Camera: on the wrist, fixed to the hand. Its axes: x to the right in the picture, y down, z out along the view.
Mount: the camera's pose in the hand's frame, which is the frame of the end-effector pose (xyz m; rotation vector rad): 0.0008 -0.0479 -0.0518 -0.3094 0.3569 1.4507
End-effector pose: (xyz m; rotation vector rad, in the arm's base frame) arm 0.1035 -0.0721 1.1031 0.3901 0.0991 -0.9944
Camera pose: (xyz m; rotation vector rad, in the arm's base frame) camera 0.0690 -0.0770 1.0417 0.2470 0.2386 0.5266
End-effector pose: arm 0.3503 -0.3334 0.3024 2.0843 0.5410 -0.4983
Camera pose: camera 0.3321 -0.2655 0.2967 1.7176 -0.7006 0.7518
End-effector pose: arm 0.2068 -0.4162 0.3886 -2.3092 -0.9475 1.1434
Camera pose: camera 0.2299 -0.3849 0.4475 2.5675 -0.7652 -0.6862
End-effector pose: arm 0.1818 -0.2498 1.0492 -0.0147 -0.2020 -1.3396
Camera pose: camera 0.1428 -0.2682 0.9934 -0.1514 0.3010 0.1000
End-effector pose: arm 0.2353 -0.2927 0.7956 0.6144 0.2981 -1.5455
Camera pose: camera 0.1986 -0.2613 0.7442 0.6127 0.2441 0.0084
